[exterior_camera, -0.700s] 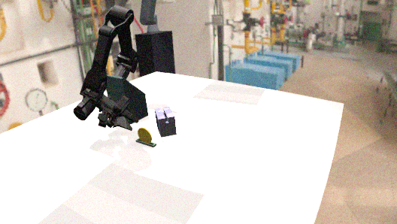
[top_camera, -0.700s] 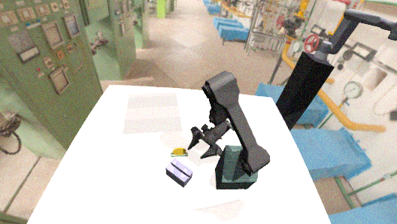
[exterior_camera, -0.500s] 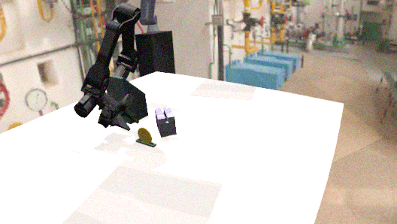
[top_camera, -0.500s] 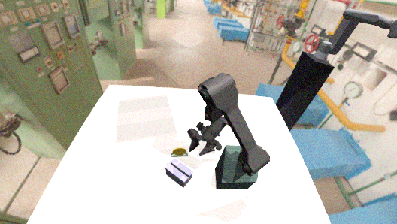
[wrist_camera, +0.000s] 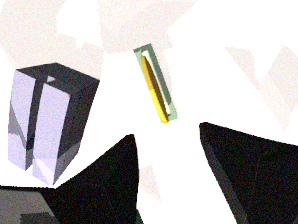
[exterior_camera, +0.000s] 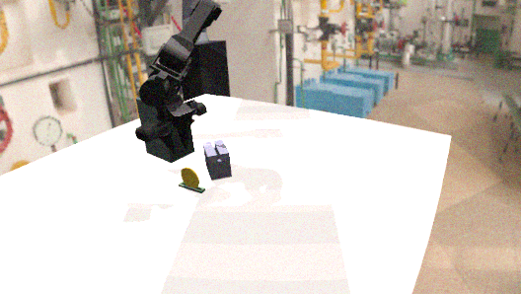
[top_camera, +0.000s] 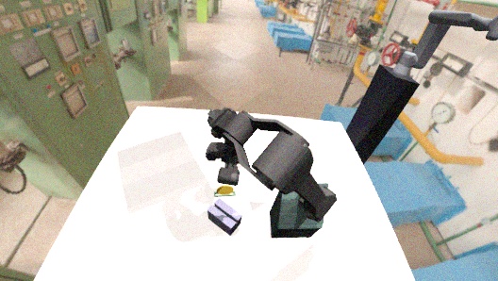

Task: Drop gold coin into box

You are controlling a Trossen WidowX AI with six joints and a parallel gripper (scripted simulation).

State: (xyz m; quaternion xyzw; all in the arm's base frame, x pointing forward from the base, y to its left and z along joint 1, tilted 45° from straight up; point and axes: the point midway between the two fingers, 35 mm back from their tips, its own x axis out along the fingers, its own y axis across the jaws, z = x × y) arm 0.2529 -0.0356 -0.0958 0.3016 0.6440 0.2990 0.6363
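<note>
My gripper tip is 1 cm short of the gold coin, 1 cm to the right of it and 8 cm above it.
</note>
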